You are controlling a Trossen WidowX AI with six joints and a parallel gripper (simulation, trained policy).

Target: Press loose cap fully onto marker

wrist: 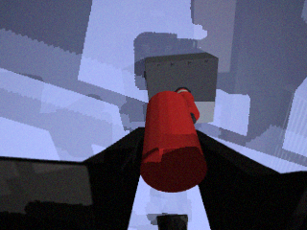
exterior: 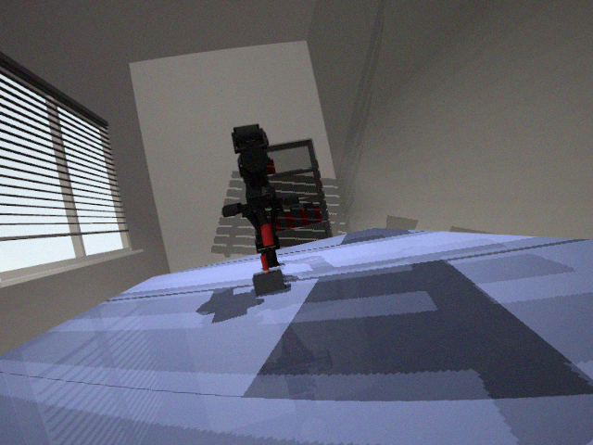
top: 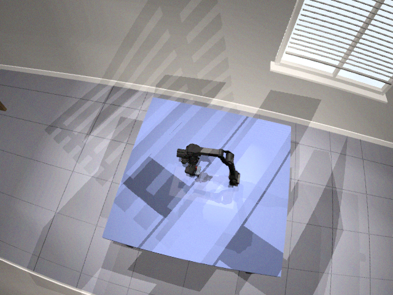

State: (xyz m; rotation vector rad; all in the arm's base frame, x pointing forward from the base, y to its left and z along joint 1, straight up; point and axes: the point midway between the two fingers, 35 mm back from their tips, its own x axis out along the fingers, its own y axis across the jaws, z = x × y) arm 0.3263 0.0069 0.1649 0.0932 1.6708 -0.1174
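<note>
Now: gripper tip 1 cm past the red marker, 2 cm to the left of it and 6 cm above it. From my gripper tip the other things lie so: dark grey holder block 1 cm behind, 2 cm to the right, 11 cm below; then red cap 1 cm ahead, 1 cm above.
</note>
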